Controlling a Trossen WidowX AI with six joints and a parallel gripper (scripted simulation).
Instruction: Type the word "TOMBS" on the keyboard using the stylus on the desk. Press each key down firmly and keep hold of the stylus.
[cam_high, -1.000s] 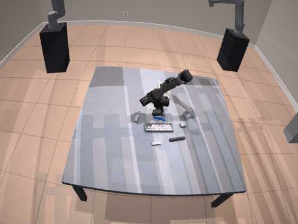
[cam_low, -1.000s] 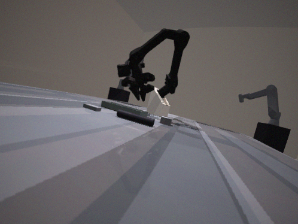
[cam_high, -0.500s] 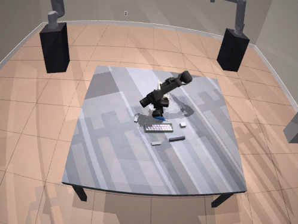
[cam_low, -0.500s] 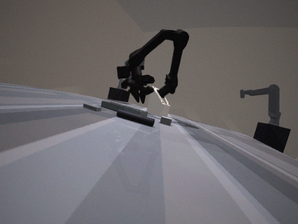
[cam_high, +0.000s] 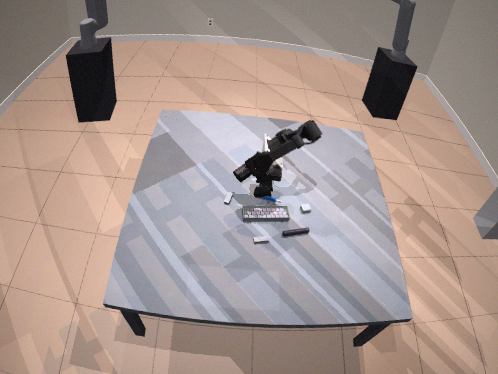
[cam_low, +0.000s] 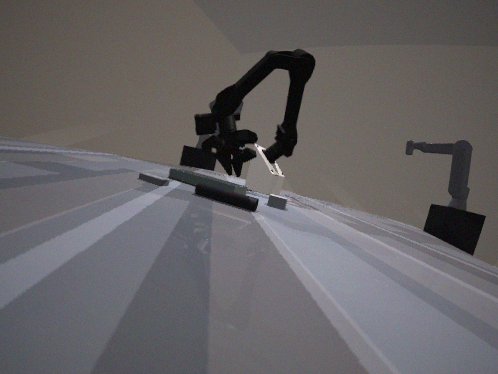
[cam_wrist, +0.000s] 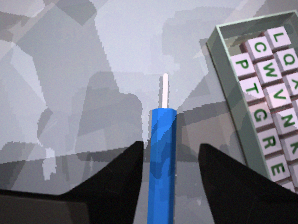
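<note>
My gripper tip is 30 mm above the blue stylus and 10 mm to the right of it. Also, from my gripper tip: small grey cube (160 mm to the left, 70 mm ahead, 30 mm below); then dark bar (200 mm ahead, 90 mm to the left, 30 mm below).
</note>
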